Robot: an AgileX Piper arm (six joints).
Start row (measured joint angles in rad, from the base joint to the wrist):
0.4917, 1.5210, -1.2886, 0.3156, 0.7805, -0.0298
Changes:
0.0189, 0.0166, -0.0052, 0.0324, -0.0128, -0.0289
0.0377, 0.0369, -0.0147, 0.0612, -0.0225, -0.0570
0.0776, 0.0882, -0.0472, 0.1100, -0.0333, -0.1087
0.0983, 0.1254, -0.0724, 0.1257, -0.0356, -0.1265
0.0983, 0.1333, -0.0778, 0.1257, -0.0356, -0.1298
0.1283, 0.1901, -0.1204, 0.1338, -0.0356, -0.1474
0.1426, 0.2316, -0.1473, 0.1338, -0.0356, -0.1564
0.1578, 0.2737, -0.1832, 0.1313, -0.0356, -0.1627
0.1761, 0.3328, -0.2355, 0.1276, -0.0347, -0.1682
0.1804, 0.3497, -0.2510, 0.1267, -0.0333, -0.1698
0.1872, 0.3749, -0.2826, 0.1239, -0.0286, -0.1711
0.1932, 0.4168, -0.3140, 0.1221, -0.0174, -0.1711
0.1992, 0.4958, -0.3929, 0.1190, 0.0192, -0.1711
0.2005, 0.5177, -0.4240, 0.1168, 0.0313, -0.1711
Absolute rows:
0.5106, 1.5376, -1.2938, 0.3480, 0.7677, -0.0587
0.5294, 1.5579, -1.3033, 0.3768, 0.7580, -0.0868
0.5693, 1.6092, -1.3358, 0.4256, 0.7472, -0.1385
0.5900, 1.6464, -1.3610, 0.4413, 0.7449, -0.1563
0.5900, 1.6543, -1.3664, 0.4413, 0.7449, -0.1596
0.6200, 1.7111, -1.4090, 0.4494, 0.7449, -0.1772
0.6343, 1.7526, -1.4359, 0.4494, 0.7449, -0.1862
0.6495, 1.7947, -1.4718, 0.4469, 0.7449, -0.1925
0.6678, 1.8538, -1.5241, 0.4432, 0.7458, -0.1980
0.6721, 1.8707, -1.5396, 0.4423, 0.7472, -0.1996
0.6789, 1.8959, -1.5712, 0.4395, 0.7519, -0.2009
0.6849, 1.9378, -1.6026, 0.4377, 0.7631, -0.2009
0.6909, 2.0168, -1.6815, 0.4346, 0.7997, -0.2009
0.6922, 2.0387, -1.7126, 0.4324, 0.8118, -0.2009

